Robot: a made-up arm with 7 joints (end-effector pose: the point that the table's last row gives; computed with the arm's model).
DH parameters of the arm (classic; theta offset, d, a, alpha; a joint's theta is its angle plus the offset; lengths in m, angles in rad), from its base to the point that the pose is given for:
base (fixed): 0.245 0 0.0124 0
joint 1: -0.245 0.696 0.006 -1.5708
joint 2: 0 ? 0 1.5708
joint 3: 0 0.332 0.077 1.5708
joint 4: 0 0.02 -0.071 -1.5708
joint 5: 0 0.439 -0.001 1.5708
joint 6: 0 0.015 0.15 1.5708
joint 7: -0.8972 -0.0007 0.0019 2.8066
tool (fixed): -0.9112 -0.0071 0 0
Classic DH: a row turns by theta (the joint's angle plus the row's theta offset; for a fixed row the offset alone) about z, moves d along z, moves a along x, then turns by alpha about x.
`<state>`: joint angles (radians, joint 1 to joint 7).
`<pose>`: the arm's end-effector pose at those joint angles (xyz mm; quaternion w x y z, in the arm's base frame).
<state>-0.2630 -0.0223 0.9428 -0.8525 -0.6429 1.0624 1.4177</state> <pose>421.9 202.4 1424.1 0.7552 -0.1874 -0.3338 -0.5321</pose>
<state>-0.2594 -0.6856 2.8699 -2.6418 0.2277 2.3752 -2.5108</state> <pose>-246.6 209.9 357.7 0.6166 -0.0685 -0.4533 -0.6401</pose>
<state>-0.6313 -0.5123 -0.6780 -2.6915 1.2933 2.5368 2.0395</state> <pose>-29.0 -464.5 707.5 0.4317 -0.4478 -0.3110 0.7186</pose>
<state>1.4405 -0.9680 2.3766 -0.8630 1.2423 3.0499 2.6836</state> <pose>-386.9 -609.8 978.5 0.7349 -0.3801 0.4186 0.3743</pose>
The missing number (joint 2, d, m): -0.051
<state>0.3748 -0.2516 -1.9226 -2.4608 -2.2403 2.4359 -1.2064</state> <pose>142.7 -458.5 597.7 0.6550 -0.1340 0.3177 0.6724</pose>
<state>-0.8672 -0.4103 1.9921 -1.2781 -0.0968 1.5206 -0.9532</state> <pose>144.6 670.6 1119.3 0.4452 -0.1622 -0.2075 0.8558</pose>
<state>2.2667 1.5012 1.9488 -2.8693 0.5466 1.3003 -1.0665</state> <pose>7.2 -291.0 769.3 0.5963 0.3569 -0.7184 -0.0301</pose>
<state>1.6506 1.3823 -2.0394 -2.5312 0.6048 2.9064 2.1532</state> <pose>455.3 24.0 1027.0 0.0799 0.0948 -0.5697 -0.8124</pose>
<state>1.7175 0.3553 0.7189 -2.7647 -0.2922 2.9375 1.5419</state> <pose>-282.3 275.2 550.2 0.8266 -0.0794 -0.0950 0.5490</pose>
